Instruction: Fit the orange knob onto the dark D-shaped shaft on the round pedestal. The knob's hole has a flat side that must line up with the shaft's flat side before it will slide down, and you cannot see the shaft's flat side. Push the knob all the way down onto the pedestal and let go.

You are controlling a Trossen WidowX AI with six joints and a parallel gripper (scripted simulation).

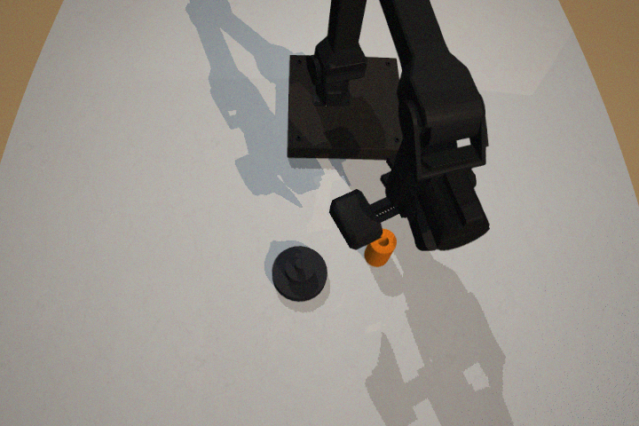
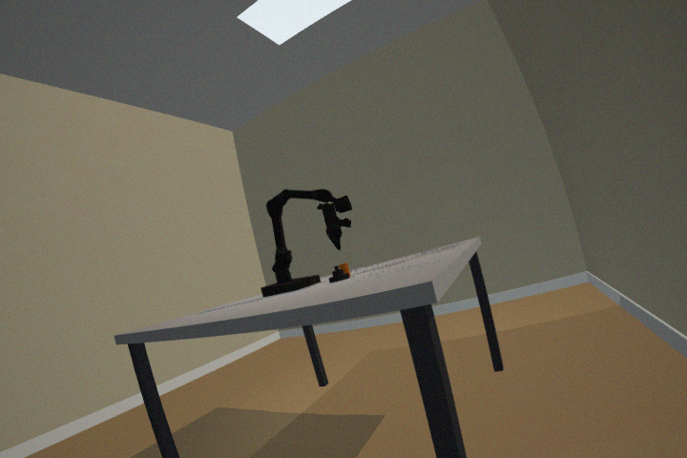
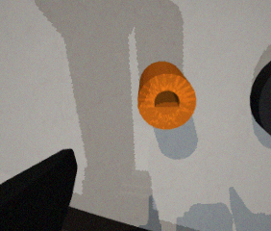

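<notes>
My gripper tip is 10 cm above the orange knob. Also, from my gripper tip: round dark pedestal 3 cm ahead, 13 cm to the right, 9 cm below.
</notes>
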